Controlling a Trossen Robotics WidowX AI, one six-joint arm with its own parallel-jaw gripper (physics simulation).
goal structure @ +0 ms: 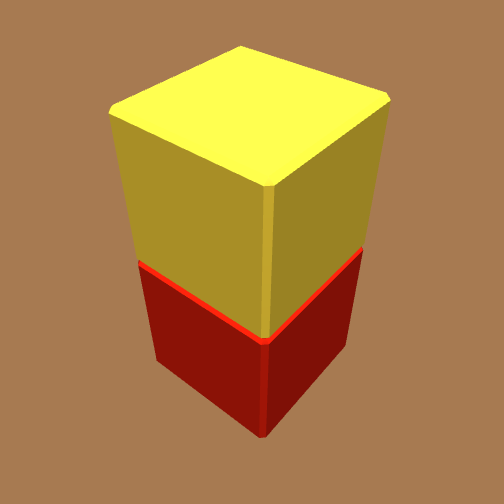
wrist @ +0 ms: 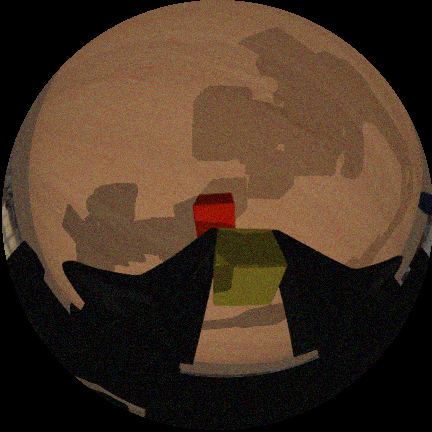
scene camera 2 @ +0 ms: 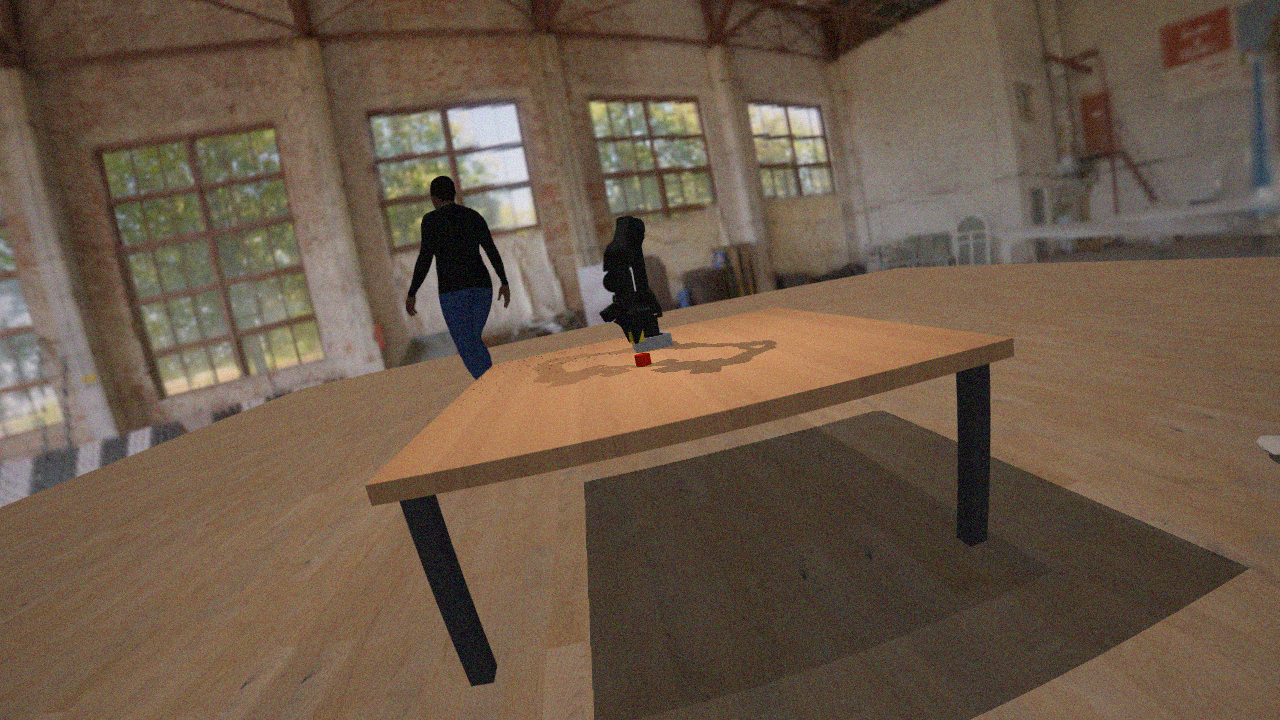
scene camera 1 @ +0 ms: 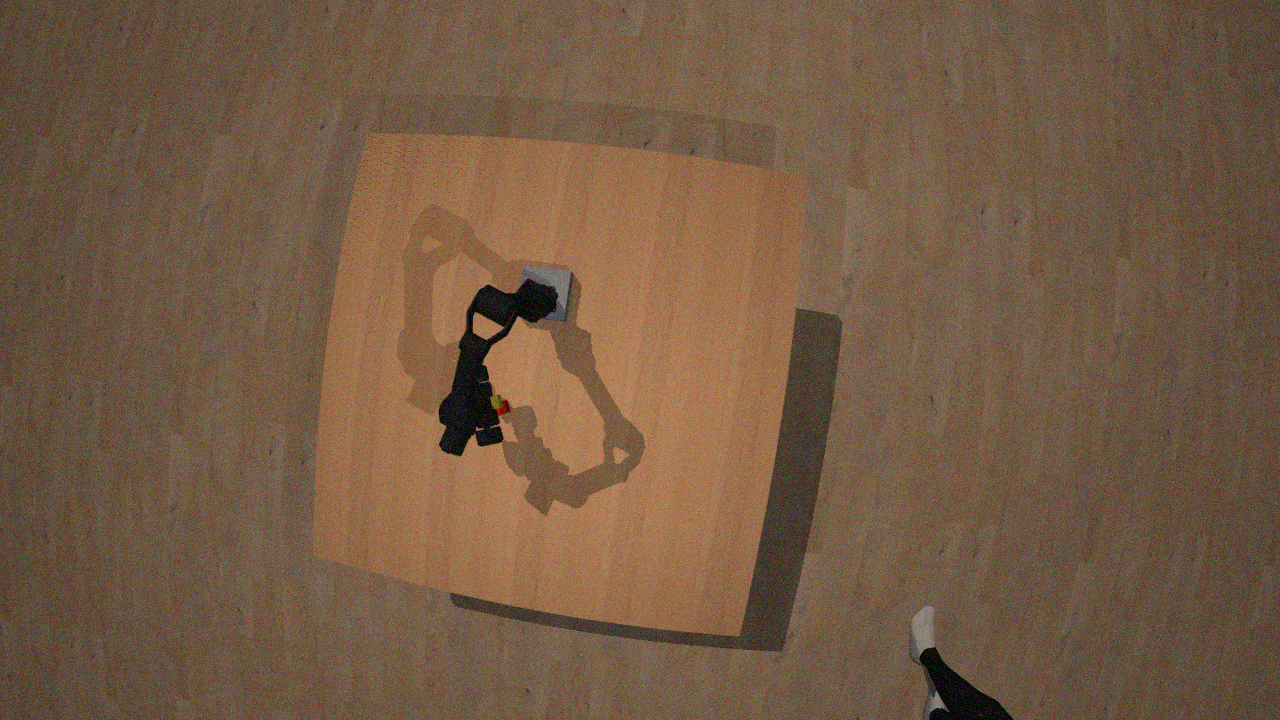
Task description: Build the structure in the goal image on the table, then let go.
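Seen in the pictures: gripper, fingertip midpoint: [wrist: 243, 235] [scene camera 2: 634, 343] [scene camera 1: 491, 403]; arm's base, origin of the base link: [scene camera 2: 651, 335] [scene camera 1: 542, 300].
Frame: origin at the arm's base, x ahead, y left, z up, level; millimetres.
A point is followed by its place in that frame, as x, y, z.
Note:
A red cube [scene camera 1: 504, 408] @[269, -118, -10] [scene camera 2: 642, 359] @[288, -137, -22] [wrist: 215, 214] @[269, -137, -10] rests on the table. In the wrist view its lower part is hidden behind the fingertip and the yellow cube. My gripper [scene camera 2: 636, 337] @[252, -141, 24] [wrist: 243, 235] @[252, -141, 24] is shut on a yellow cube [scene camera 1: 496, 401] @[246, -119, 56] [wrist: 248, 282] @[251, -135, 56], one black finger on each side. In scene camera 2 the yellow cube shows as small patches between the fingers, higher in the picture than the red cube. From above, the two cubes show right next to each other. Whether they touch is not clear from these views.
The wooden table [scene camera 1: 680, 376] @[212, 336, -42] [scene camera 2: 805, 367] @[724, 86, -43] bears the arm's grey base plate [scene camera 1: 560, 279] @[-49, 47, -1] [scene camera 2: 659, 341] @[47, 8, -20], up-right of the cubes in scene camera 1. The black arm [scene camera 1: 469, 358] @[148, -70, 385] curves left of the cubes. Arm shadows fall across the table. A person [scene camera 2: 460, 250] stands beyond the table.

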